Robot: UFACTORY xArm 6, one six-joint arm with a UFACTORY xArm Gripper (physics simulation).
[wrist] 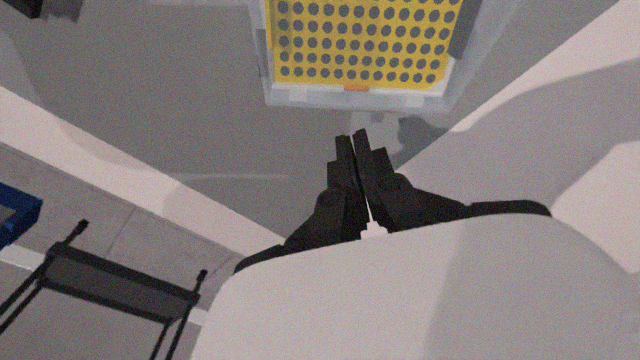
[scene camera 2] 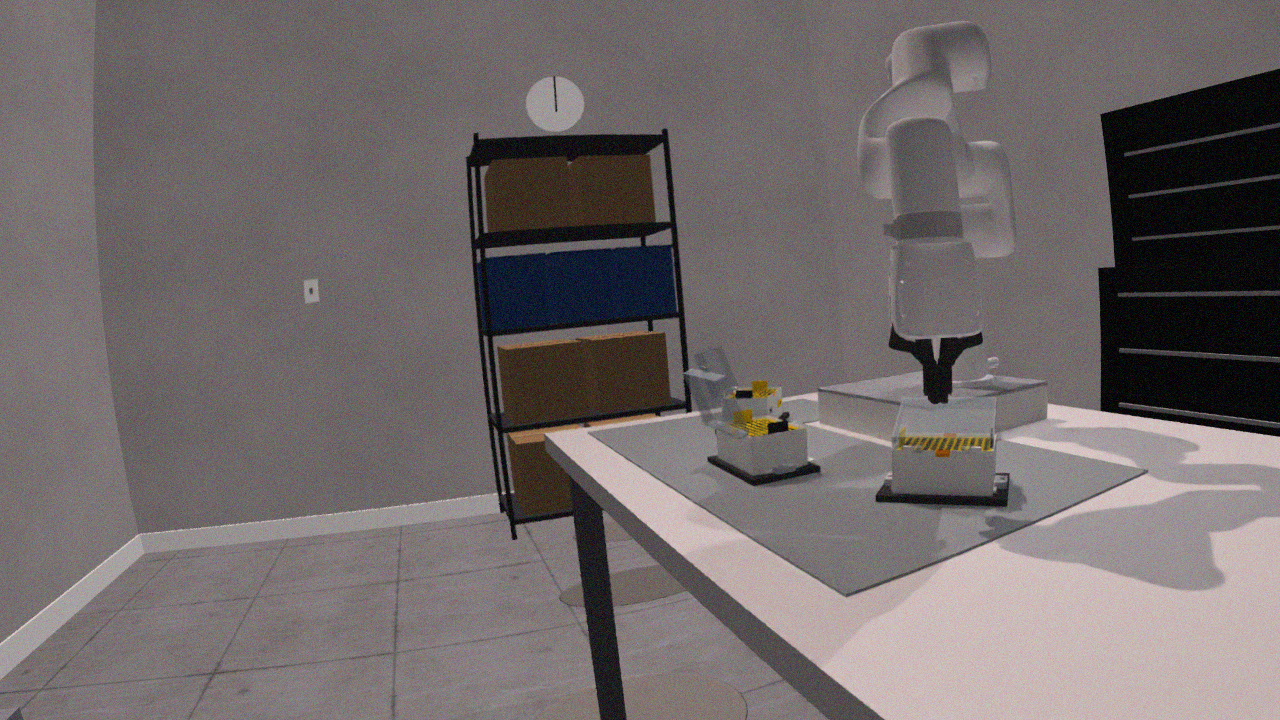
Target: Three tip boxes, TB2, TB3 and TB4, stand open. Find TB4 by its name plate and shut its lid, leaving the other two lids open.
Labels:
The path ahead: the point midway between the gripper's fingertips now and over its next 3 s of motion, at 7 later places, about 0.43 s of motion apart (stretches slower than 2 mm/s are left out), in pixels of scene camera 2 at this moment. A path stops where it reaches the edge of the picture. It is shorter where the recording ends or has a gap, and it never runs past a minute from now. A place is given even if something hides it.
The gripper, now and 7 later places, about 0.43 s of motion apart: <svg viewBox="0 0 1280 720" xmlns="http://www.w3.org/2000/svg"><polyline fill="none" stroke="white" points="937,402 935,340 930,303 916,301 921,398 920,400 920,409 920,412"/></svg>

